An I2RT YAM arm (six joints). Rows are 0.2 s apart.
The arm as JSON. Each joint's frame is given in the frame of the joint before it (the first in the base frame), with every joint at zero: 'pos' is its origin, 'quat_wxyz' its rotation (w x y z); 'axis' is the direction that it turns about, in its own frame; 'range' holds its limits. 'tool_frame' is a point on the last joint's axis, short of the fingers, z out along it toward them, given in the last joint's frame.
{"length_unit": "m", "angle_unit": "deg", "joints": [
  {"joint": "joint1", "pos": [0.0, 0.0, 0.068], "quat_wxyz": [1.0, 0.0, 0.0, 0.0], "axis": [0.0, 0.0, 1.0], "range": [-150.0, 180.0]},
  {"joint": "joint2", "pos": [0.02, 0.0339, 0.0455], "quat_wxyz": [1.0, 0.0, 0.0, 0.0], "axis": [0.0, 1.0, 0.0], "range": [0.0, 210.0]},
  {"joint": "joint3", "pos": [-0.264, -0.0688, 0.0], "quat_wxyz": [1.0, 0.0, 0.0, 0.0], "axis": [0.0, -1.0, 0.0], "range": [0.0, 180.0]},
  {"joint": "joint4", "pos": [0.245, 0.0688, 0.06], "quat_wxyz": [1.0, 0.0, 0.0, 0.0], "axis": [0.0, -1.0, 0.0], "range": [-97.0, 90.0]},
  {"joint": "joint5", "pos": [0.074, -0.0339, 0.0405], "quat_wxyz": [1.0, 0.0, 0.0, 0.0], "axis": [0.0, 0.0, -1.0], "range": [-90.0, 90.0]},
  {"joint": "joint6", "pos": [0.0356, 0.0, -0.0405], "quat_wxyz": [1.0, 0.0, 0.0, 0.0], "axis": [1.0, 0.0, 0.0], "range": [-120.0, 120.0]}
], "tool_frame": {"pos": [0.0, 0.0, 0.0], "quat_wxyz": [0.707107, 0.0, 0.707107, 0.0]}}
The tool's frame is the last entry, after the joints.
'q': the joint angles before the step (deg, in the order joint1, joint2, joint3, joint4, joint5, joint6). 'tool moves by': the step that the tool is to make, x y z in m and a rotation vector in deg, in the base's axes. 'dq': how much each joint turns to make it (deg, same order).
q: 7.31 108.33 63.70 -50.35 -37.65 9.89
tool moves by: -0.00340 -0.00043 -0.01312 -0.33 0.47 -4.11
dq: 0.00 0.00 -3.45 6.13 0.01 5.20
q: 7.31 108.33 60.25 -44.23 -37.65 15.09
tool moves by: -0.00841 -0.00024 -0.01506 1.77 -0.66 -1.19
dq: 0.00 0.00 -4.42 6.22 -1.70 1.47
